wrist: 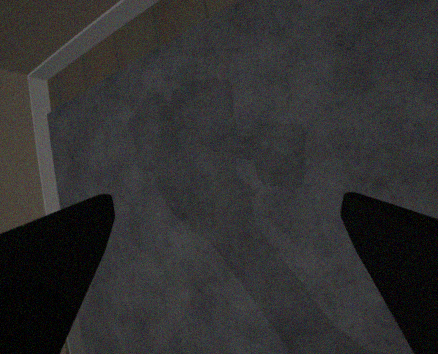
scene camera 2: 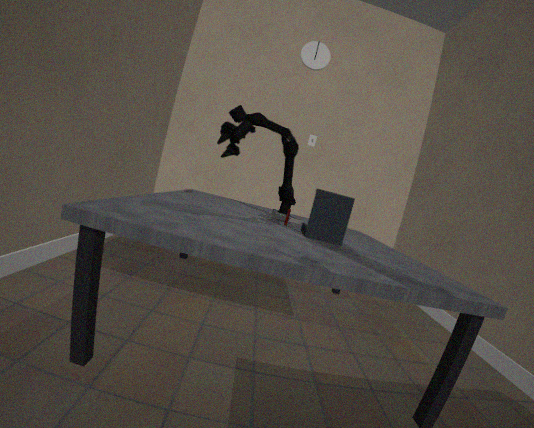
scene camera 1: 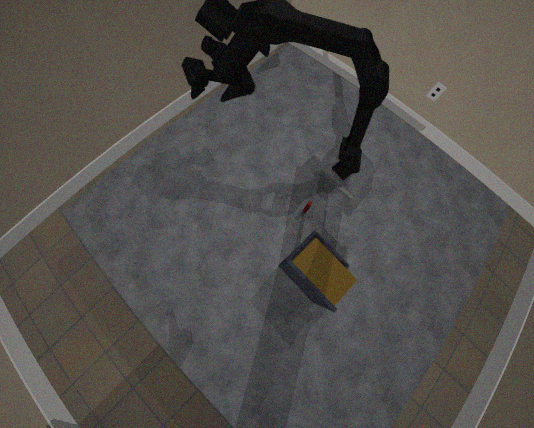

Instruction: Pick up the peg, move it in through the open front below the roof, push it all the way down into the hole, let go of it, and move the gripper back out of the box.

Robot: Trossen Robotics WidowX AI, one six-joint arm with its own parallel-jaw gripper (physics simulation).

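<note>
The red peg stands upright on the grey table, between the arm's base and the box. The box has a yellow roof and dark grey-blue walls; in the scene camera 2 view a flat grey wall of it faces the camera. The hole under the roof is hidden. My gripper is open and empty, high above the table and well away from the peg and the box. Neither the peg nor the box shows in the wrist view.
The grey table bears the box, the peg and the arm's base. The arm arches up from its base and over to the side. Shadows lie across the table top.
</note>
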